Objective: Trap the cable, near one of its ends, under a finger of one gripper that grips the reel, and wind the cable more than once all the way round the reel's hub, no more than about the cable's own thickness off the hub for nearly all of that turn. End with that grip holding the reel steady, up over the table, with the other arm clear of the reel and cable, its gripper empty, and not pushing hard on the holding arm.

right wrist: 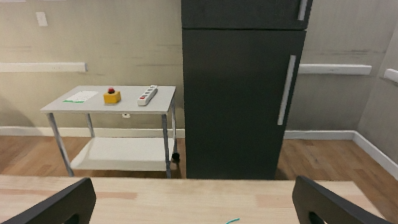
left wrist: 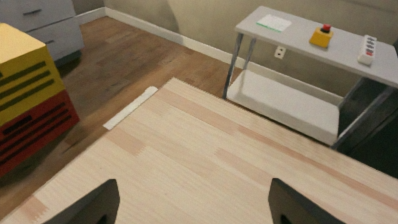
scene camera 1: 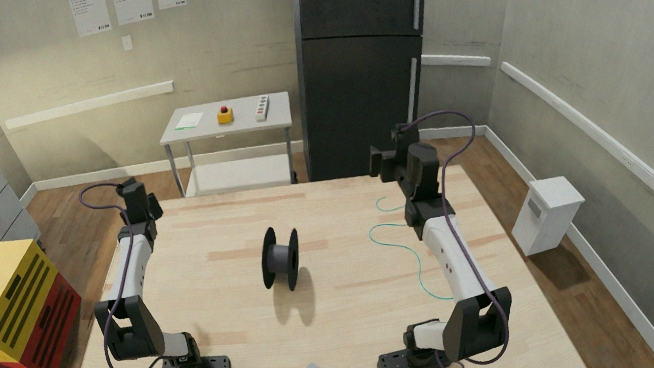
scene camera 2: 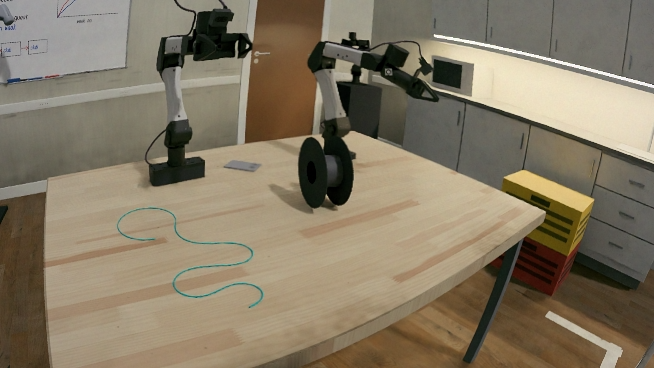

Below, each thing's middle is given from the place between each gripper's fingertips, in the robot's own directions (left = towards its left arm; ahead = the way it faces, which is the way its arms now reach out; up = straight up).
Scene:
Now: left hand (scene camera 2: 437,100) 20 mm past the black reel (scene camera 2: 329,170), 390 mm to the left of it and 210 mm above it.
The black reel lies 4 cm behind my right hand (scene camera 2: 234,47), 30 cm to the left of it and 34 cm below it.

